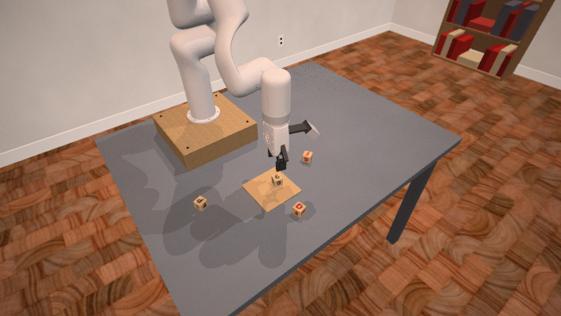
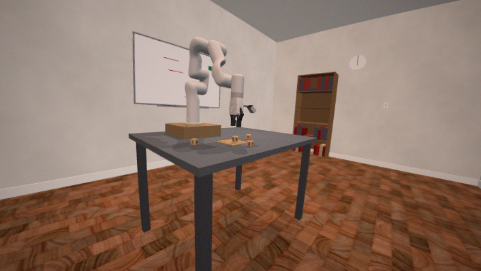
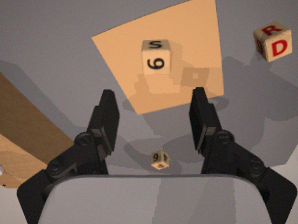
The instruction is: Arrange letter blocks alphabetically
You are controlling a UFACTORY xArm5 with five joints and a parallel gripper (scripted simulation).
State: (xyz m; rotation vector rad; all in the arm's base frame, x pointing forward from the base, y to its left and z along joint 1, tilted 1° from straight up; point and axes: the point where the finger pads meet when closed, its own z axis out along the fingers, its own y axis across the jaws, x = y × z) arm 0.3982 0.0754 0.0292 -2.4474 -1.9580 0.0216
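The tan mat is 10 mm ahead of my hand, 30 mm to the right of it and 110 mm below it. From my hand the other things lie so: wooden block (140 mm ahead, 10 mm to the right, 100 mm below).
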